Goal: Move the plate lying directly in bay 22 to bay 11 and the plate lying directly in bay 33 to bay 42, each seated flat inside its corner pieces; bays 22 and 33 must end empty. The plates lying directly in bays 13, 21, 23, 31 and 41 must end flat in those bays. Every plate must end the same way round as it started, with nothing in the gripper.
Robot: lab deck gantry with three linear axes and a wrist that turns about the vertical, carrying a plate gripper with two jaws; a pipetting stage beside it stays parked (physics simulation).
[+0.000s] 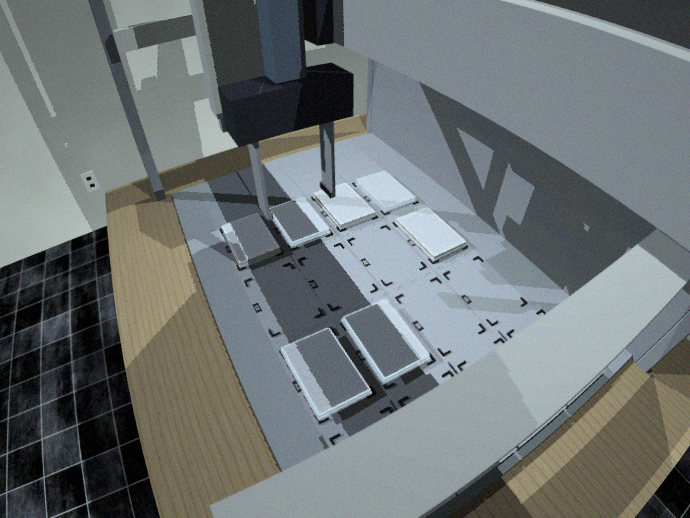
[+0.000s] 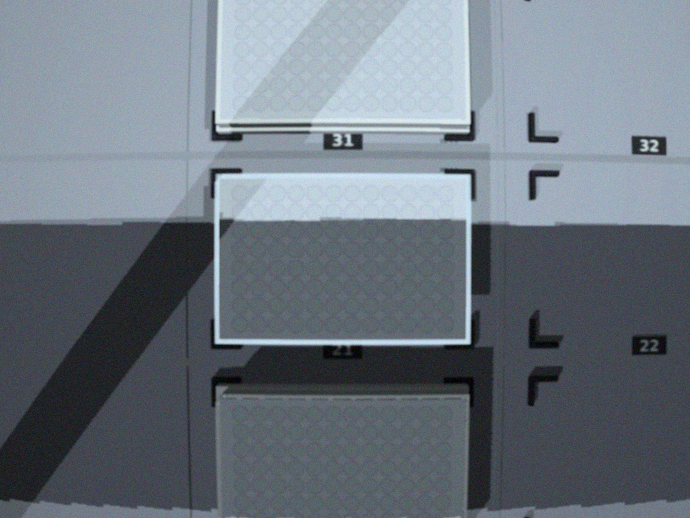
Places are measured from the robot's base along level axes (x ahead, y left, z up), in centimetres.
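Pixels of known places: gripper, fingertip midpoint: [image 1: 297,202]; robot's base, origin of the base link: [image 1: 221,230].
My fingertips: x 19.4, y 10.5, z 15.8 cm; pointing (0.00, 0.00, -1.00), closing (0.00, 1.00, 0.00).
Ahead of a thing's pixels: the offset from my fingertips to its top centre. "pt": to the spot under its first point.
My gripper [image 1: 298,205] is open and empty, its jaws above the row of bays 11 to 41, near the plate in bay 21 @(pt dx -10.8, dy +4.1, dz -14.4 cm) [image 1: 300,224] [image 2: 342,267]. The moved plates are a plate in bay 11 @(pt dx -11.8, dy -6.3, dz -14.3 cm) [image 1: 250,239] [image 2: 342,457] and a plate in bay 42 @(pt dx +4.3, dy +25.1, dz -14.3 cm) [image 1: 430,233]; both look flat within their corner pieces. The plate in bay 31 @(pt dx -11.1, dy +14.6, dz -14.4 cm) [image 1: 345,207] [image 2: 342,61], the plate in bay 41 @(pt dx -11.9, dy +25.6, dz -14.3 cm) [image 1: 386,190], the plate in bay 13 @(pt dx +20.6, dy -6.5, dz -14.2 cm) [image 1: 326,372] and the plate in bay 23 @(pt dx +20.4, dy +3.7, dz -14.0 cm) [image 1: 385,341] lie flat. Bay 22 @(pt dx +4.3, dy +5.2, dz -15.8 cm) [image 1: 342,276] [image 2: 613,278] and bay 33 @(pt dx +21.4, dy +15.2, dz -15.8 cm) [image 1: 445,320] hold no plate.
A pale wall panel [image 1: 501,111] rises along the right of the deck. A light beam [image 1: 445,418] crosses the front and hides the deck's near edge. A slim post [image 1: 133,122] stands at the back left. Shadows cross the deck and several plates.
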